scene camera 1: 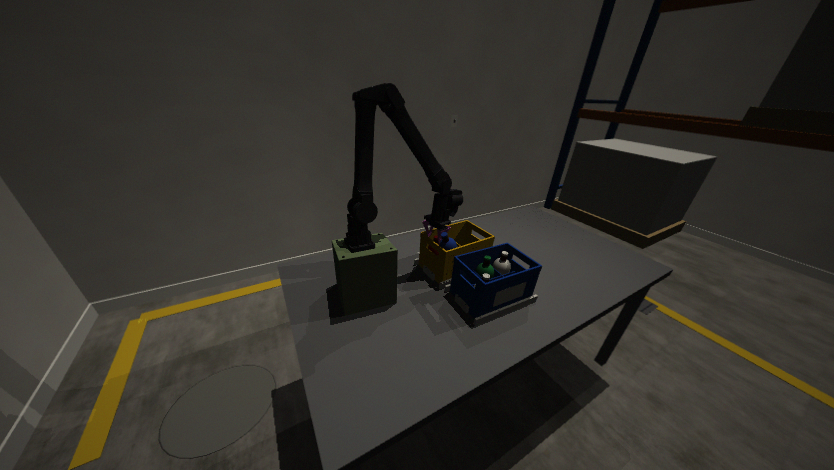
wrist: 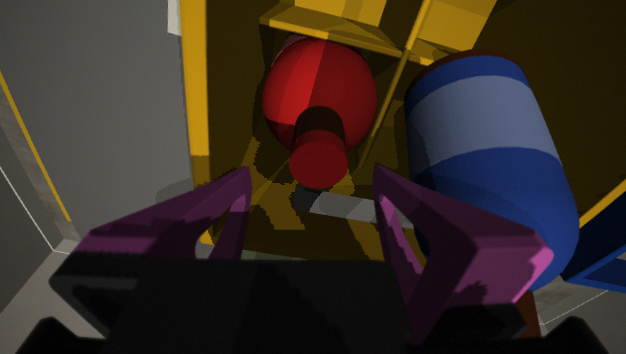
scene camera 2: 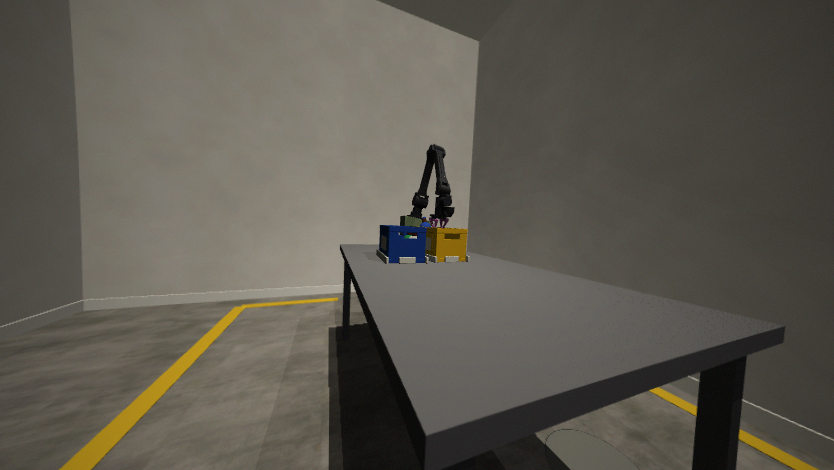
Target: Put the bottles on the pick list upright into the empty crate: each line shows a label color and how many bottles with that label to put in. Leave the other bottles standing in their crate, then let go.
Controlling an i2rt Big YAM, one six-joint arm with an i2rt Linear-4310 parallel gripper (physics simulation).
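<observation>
My gripper is open over the yellow crate. A red bottle stands in a corner compartment of that crate, its cap between and beyond the parted fingertips, not gripped. A blue bottle with a pale band is beside it, past the right finger in the wrist view; its lower end is partly hidden there. The blue crate holds a green bottle, a white bottle and another white cap. The pick list does not show.
The two crates stand close together on the grey table, each between pale low brackets. The arm's green base block stands left of them in scene camera 1. A rack with a large grey box stands beyond the table.
</observation>
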